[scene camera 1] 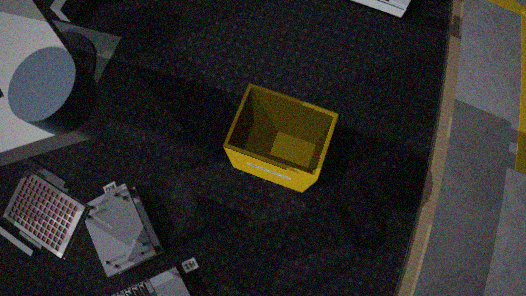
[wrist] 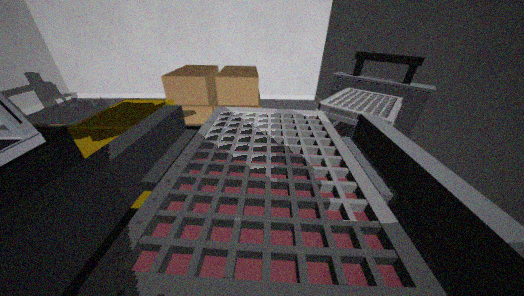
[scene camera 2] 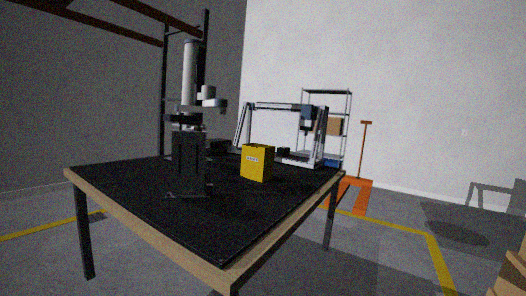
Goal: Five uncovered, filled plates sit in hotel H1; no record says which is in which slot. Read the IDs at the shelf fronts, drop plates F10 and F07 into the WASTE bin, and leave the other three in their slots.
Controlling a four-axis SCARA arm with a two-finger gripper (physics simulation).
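Places are measured from the arm's base along level axes (x ahead, y left, z up), in centimetres.
Pixels of known places: gripper, fingertip midpoint: [scene camera 1: 51,219] [wrist: 269,125] [scene camera 2: 195,125].
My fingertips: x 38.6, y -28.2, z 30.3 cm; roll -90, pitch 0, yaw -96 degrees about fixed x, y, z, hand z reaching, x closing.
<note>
Ahead of a thing's pixels: the offset from my fingertips to its top centre. "*": to the spot under its first point.
My gripper [scene camera 1: 44,215] [wrist: 269,125] is shut on a filled plate, a pale grid with red wells {dx -2.4, dy +0.2, dz -0.3 cm} [scene camera 1: 56,220] [wrist: 252,235]. The plate is level and uncovered; its ID does not show. In scene camera 1 it is at the lower left, apart from the yellow WASTE bin {dx +26.0, dy +25.6, dz -9.0 cm} [scene camera 1: 270,174] [scene camera 2: 257,165] [wrist: 90,145]. The bin's visible inside shows no plate. Hotel H1 [scene camera 2: 189,157] [wrist: 417,102] is a dark upright tower; in the wrist view it stands beyond the right finger with another plate {dx +13.5, dy -14.6, dz -2.4 cm} [wrist: 367,102] near its top. That plate's ID is unreadable, and the lower slots are hidden.
A grey stand with small pins {* dx +1.0, dy -1.8, dz -23.0 cm} [scene camera 1: 120,232] lies between the held plate and the bin, by a small tag {dx -8.0, dy +5.4, dz -29.0 cm} [scene camera 1: 110,187]. An H1 tag {dx +16.1, dy -3.6, dz -29.0 cm} [scene camera 1: 190,264] is at the bottom. The arm [scene camera 1: 40,85] is upper left. A gantry frame [scene camera 2: 272,106] stands behind the bin.
</note>
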